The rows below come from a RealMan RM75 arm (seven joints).
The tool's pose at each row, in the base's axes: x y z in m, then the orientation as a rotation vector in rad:
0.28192 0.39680 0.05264 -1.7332 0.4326 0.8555
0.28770 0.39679 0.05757 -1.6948 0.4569 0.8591
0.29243 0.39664 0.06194 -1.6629 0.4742 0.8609
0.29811 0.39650 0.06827 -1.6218 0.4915 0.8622
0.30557 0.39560 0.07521 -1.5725 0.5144 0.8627
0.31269 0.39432 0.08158 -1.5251 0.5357 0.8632
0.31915 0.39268 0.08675 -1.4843 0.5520 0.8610
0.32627 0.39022 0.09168 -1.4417 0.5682 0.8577
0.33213 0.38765 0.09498 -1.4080 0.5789 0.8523
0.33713 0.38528 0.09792 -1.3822 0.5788 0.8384
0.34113 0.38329 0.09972 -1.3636 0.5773 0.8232
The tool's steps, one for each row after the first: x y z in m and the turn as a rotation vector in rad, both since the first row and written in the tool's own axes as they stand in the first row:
0.00029 -0.00714 -0.00258 0.0371 -0.0058 0.0166
0.00027 -0.01316 -0.00488 0.0677 -0.0113 0.0281
-0.00055 -0.02112 -0.00775 0.1063 -0.0202 0.0393
-0.00070 -0.03043 -0.01199 0.1533 -0.0291 0.0541
-0.00072 -0.03900 -0.01640 0.1982 -0.0380 0.0685
-0.00036 -0.04621 -0.02076 0.2373 -0.0452 0.0783
0.00052 -0.05342 -0.02608 0.2783 -0.0524 0.0877
0.00172 -0.05867 -0.03086 0.3115 -0.0575 0.0924
0.00263 -0.06317 -0.03512 0.3392 -0.0599 0.0845
0.00375 -0.06637 -0.03854 0.3611 -0.0593 0.0749

